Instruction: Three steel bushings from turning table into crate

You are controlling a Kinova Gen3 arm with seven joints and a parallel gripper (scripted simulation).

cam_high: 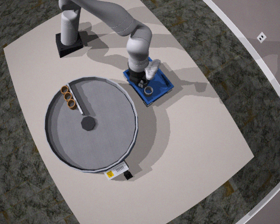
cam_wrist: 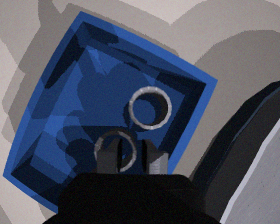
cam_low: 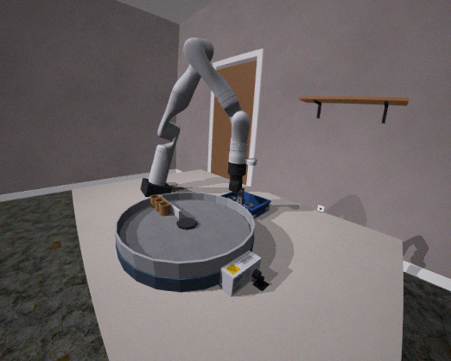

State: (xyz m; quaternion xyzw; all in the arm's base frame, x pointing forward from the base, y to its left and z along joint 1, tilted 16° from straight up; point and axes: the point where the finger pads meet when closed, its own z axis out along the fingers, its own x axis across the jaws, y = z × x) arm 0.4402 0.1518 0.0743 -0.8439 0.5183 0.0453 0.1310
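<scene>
My gripper is now 30 mm to the right of the blue crate and 30 mm above it. Also, from my hand: turning table: 20 mm ahead, 300 mm to the right.
</scene>
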